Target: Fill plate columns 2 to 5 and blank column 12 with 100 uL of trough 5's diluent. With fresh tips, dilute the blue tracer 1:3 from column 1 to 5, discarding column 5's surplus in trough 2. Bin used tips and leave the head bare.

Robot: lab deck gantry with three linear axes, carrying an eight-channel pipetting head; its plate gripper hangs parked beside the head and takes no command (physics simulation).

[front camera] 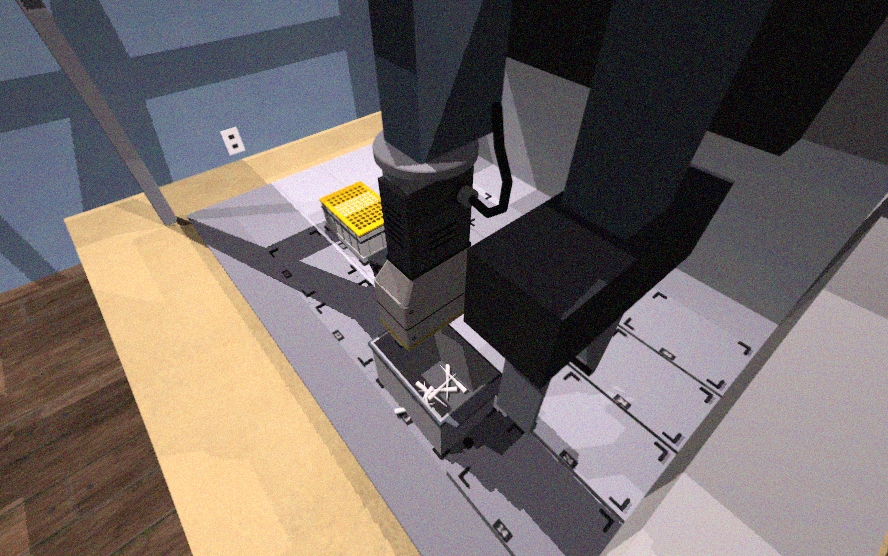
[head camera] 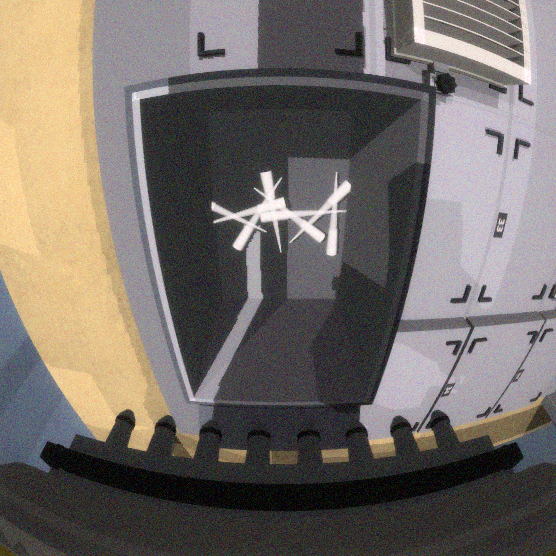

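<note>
The pipetting head (front camera: 424,288) is over the far end of the grey waste bin (front camera: 425,425) (head camera: 181,171). Its row of dark nozzles (head camera: 309,447) is bare and stands beyond the bin's lower edge in the head view. White used tips (front camera: 445,390) (head camera: 272,210) lie crossed in a loose heap inside the bin. The yellow tip rack (front camera: 357,203) stands behind the head, partly hidden. Part of the trough block (head camera: 466,50) shows at the top right of the head view. The well plate does not show. The parked plate gripper's fingers cannot be made out.
A large dark block (front camera: 550,268) hangs right of the head and hides part of the deck. A small white piece (front camera: 400,411) shows at the foot of the bin's outer wall. A black knob (head camera: 445,82) stands by the bin's upper right corner.
</note>
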